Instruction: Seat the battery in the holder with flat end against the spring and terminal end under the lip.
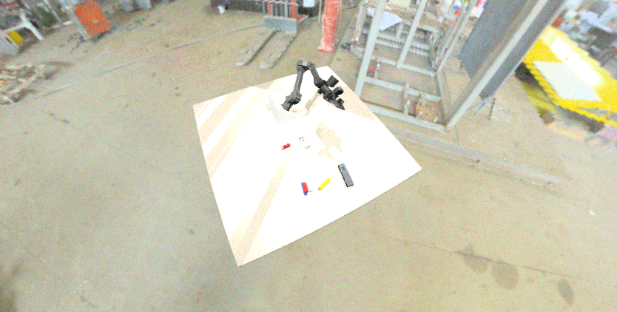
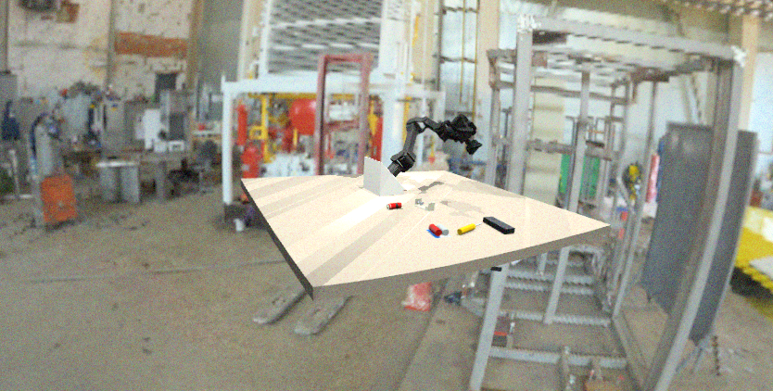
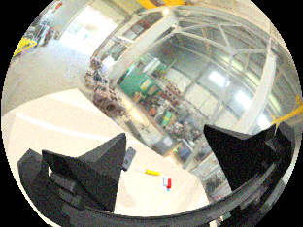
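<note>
Now: gripper tip 9 cm past the battery, 34 cm to the left of it and 29 cm above it. From my gripper tip the other things lie so: yellow screwdriver 25 cm ahead, 22 cm to the right, 29 cm below; black bar 28 cm ahead, 10 cm to the right, 29 cm below.
</note>
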